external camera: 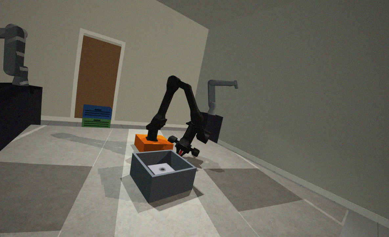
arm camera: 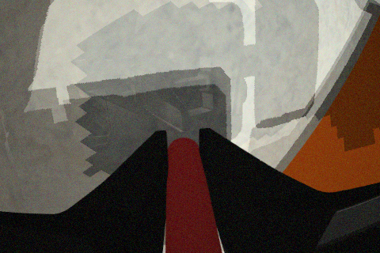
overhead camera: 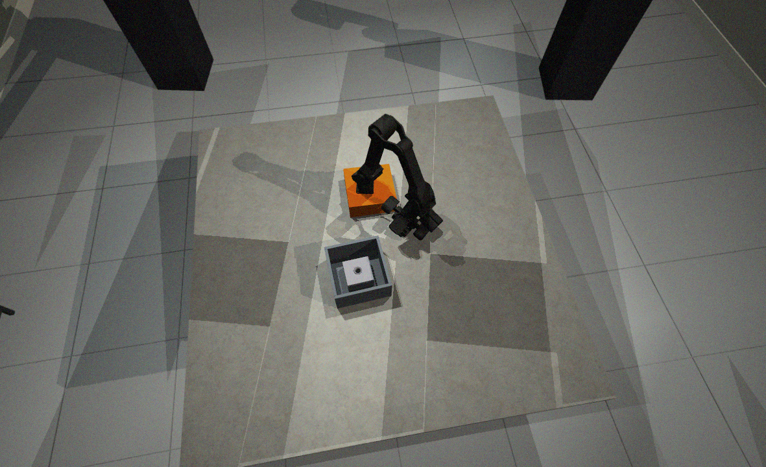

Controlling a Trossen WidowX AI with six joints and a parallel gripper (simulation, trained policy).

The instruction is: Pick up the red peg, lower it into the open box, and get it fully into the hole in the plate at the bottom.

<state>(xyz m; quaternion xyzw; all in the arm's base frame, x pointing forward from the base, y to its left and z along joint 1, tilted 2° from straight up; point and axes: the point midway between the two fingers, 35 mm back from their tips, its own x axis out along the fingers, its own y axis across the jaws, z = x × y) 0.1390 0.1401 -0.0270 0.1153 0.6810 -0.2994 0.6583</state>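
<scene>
Right now the plate is 20 cm ahead of my gripper tip, 14 cm to the right of it and 4 cm above it. Round my gripper tip: grey box (20 cm ahead, 14 cm to the right, 2 cm above); red peg (1 cm to the left, 3 cm above).
</scene>
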